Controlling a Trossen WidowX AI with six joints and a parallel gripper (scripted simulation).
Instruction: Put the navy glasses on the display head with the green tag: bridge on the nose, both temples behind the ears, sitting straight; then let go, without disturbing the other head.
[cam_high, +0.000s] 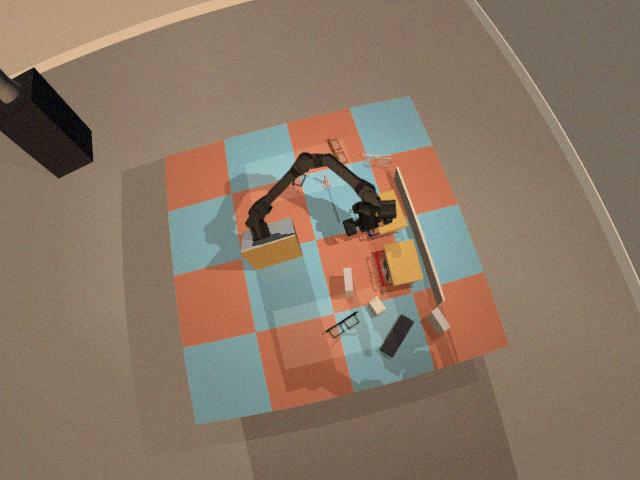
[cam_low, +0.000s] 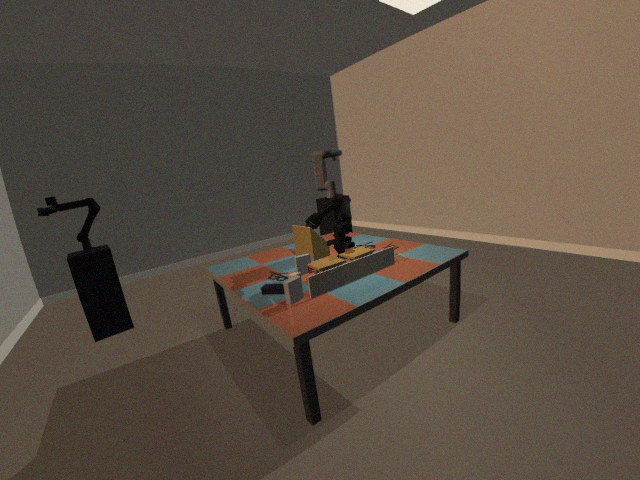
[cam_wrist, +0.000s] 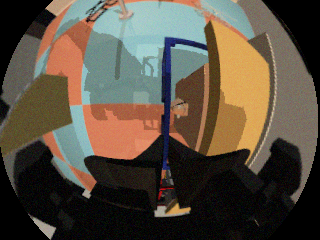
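Right now the yellow-topped head is 7 cm ahead of my gripper tip, 3 cm to the left of it and 1 cm below it. Also, from my gripper tip: black case: 6 cm behind, 43 cm to the right, 5 cm below; then display head: 4 cm ahead, 19 cm to the right, 1 cm below; then pale backboard: 19 cm ahead, 10 cm to the right, 1 cm below.
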